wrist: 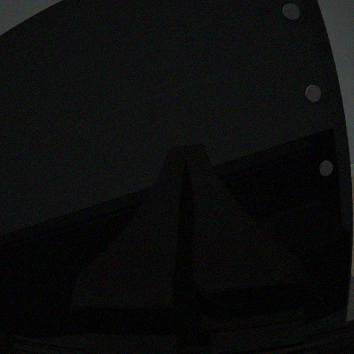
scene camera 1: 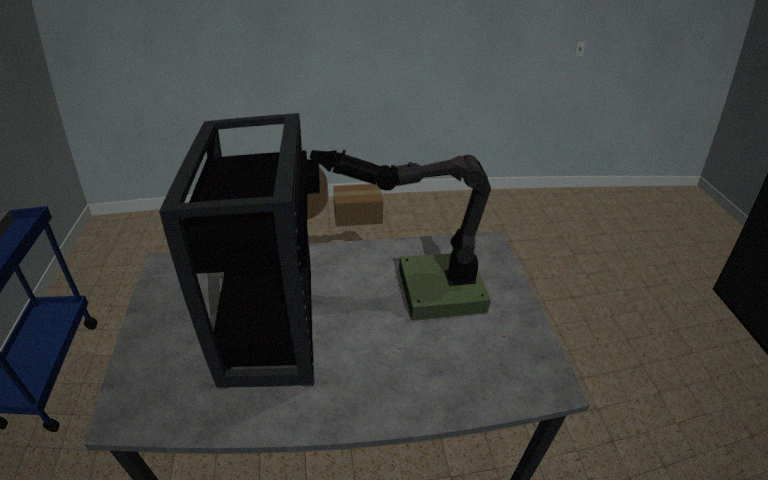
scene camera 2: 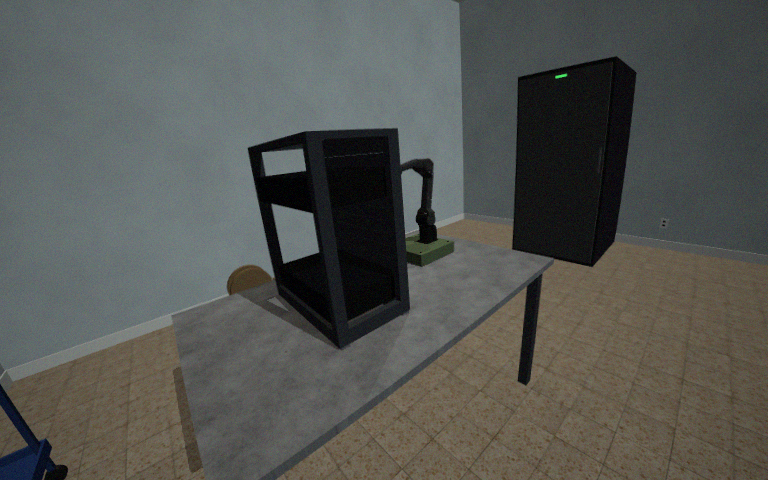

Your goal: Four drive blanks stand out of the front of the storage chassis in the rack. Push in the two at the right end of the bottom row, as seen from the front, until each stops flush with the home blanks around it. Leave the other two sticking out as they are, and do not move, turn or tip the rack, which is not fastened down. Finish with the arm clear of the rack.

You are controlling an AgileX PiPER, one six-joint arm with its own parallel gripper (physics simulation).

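The dark rack (scene camera 1: 287,237) (scene camera 2: 328,243) stands upright on the table. The black storage chassis (scene camera 1: 240,172) (scene camera 2: 286,190) sits in its upper part. In the first scene view a black block (scene camera 1: 312,176) stands out of the rack's front at chassis height; single drive blanks cannot be told apart in the dark. My gripper (scene camera 1: 312,153) (wrist: 188,164) is shut and empty, its tips close to the rack's front at the top of that block. Whether they touch cannot be told. In the wrist view the fingers hide part of the dark front; rows and blank edges are too dark to make out.
The arm stands on a green base (scene camera 1: 447,302) (scene camera 2: 430,254) on the grey table (scene camera 1: 396,384) (scene camera 2: 271,396), in front of the rack. A blue cart (scene camera 1: 42,339) stands behind the rack, beyond the table. A cardboard box (scene camera 1: 357,206) and a tall black cabinet (scene camera 2: 560,169) are on the floor.
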